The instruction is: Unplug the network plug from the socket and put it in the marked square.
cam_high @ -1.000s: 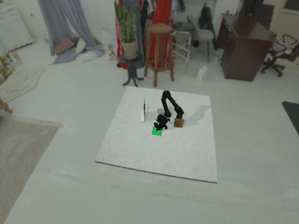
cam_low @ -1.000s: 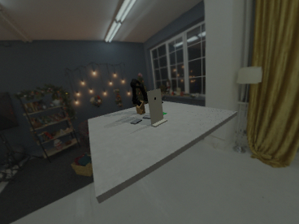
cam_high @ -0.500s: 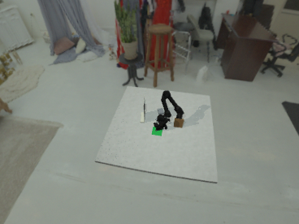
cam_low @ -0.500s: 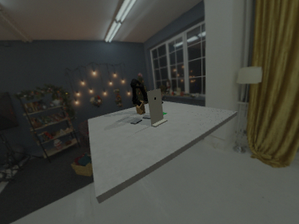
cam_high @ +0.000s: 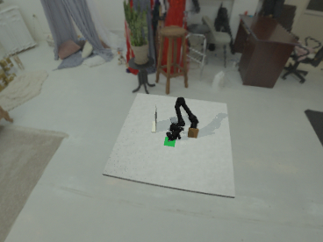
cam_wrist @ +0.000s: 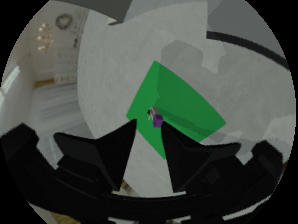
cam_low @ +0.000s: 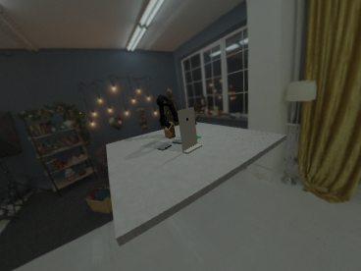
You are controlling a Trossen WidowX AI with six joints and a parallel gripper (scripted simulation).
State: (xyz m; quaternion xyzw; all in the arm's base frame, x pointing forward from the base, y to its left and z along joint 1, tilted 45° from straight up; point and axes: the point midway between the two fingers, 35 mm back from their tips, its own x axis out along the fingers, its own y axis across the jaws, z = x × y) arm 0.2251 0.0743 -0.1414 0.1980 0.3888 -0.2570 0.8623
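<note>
Now: the plug 10 mm ahead of my gripper tip and 10 mm below it. Round my gripper tip: green marked square (10 mm behind, 20 mm below); then panel (210 mm ahead, 160 mm to the right, 120 mm above).
</note>
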